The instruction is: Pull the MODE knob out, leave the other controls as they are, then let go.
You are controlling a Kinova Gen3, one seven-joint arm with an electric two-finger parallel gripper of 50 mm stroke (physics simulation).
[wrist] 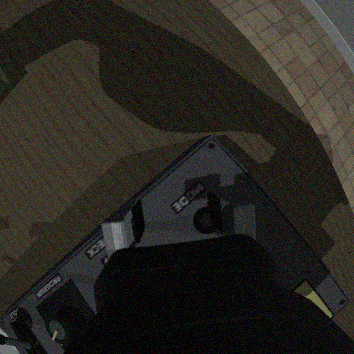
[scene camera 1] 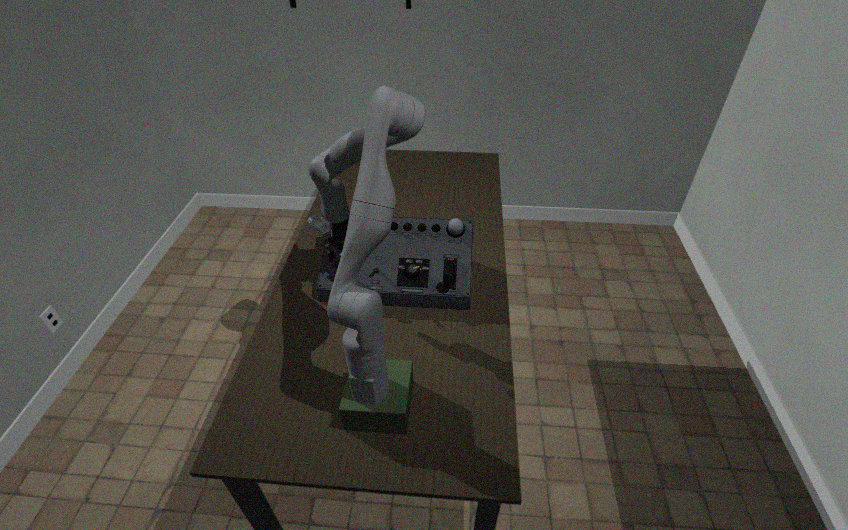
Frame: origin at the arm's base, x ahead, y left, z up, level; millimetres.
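Seen in the pictures: gripper, between the fingertips: (wrist: 175, 209) (scene camera 1: 338, 263); arm's base, origin of its link: (scene camera 1: 371, 388).
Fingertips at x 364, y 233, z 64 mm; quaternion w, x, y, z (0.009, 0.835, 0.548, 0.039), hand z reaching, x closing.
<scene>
Offsets run from my fingertips to a thing's top centre. "spot": to the spot under its first point.
The control panel (scene camera 1: 431, 246) (wrist: 160, 200) is a dark grey box on the table. In the wrist view the MODE knob @(dx +30, dy +17, dz -23 mm) (wrist: 204, 220) is a dark round knob below the MODE label @(dx +17, dy +15, dz -80 mm) (wrist: 188, 198), near the panel's corner. My gripper (scene camera 1: 333, 262) (wrist: 175, 209) is open with its fingers low over the panel. The knob shows right beside the right-hand finger, on its inner side; whether they touch I cannot tell. The left-hand finger is well apart from it. How far out the knob stands cannot be judged. In the scene view the knob cannot be made out near the dark gripper.
A rotary selector @(dx +83, dy -217, dz -28 mm) (scene camera 1: 413, 269) (wrist: 57, 330), a slider @(dx +73, dy -341, dz +6 mm) (scene camera 1: 449, 273), a small toggle @(dx +53, dy -100, dz -30 mm) (scene camera 1: 375, 273), a row of dark buttons and a pale ball knob @(spot: dx +228, dy -323, dz +39 mm) (scene camera 1: 455, 226) are on the panel. A yellow label @(spot: dx +190, dy +82, dz +4 mm) (wrist: 318, 301) is partly hidden. The arm stands on a green block (scene camera 1: 400, 381).
</scene>
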